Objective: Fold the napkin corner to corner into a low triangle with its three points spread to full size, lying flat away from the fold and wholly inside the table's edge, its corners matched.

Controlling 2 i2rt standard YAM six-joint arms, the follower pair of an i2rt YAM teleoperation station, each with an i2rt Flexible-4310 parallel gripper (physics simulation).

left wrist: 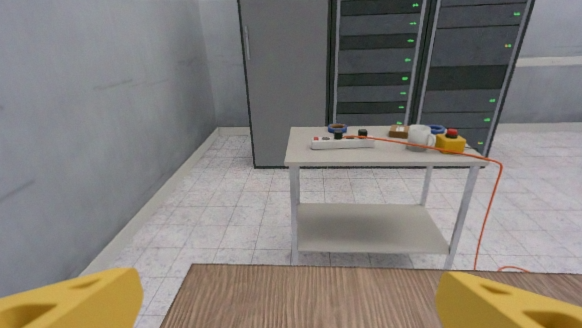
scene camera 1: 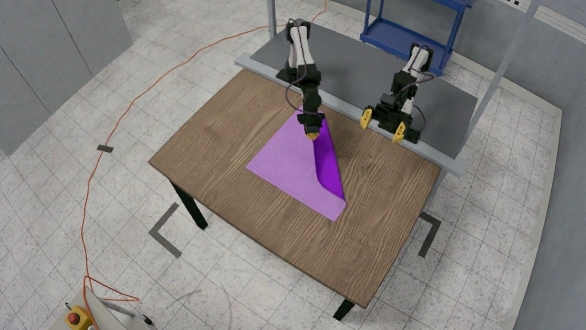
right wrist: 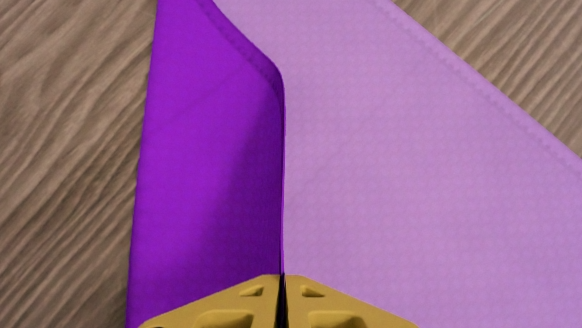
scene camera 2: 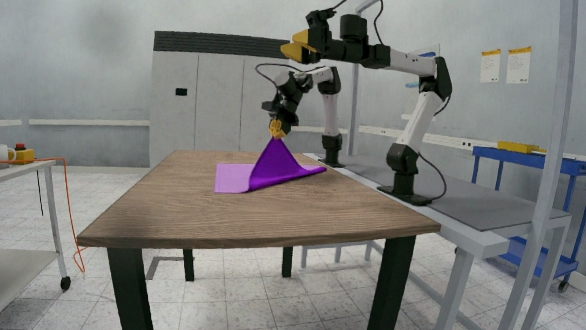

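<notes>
The napkin lies on the wooden table with its light purple face up, and one corner is lifted so that its dark purple underside shows as a raised flap. My right gripper is shut on the lifted napkin corner and holds it above the rest of the napkin; the cloth hangs from the fingertips. The raised part slopes down to a bend at the right of the napkin in scene camera 1. My left gripper is open and empty, high near the table's arm-side edge.
The wooden table reaches beyond the napkin on all sides. A grey rail runs along its arm-side edge, with the grey mounting surface behind. A side table with a mug and power strip stands beyond.
</notes>
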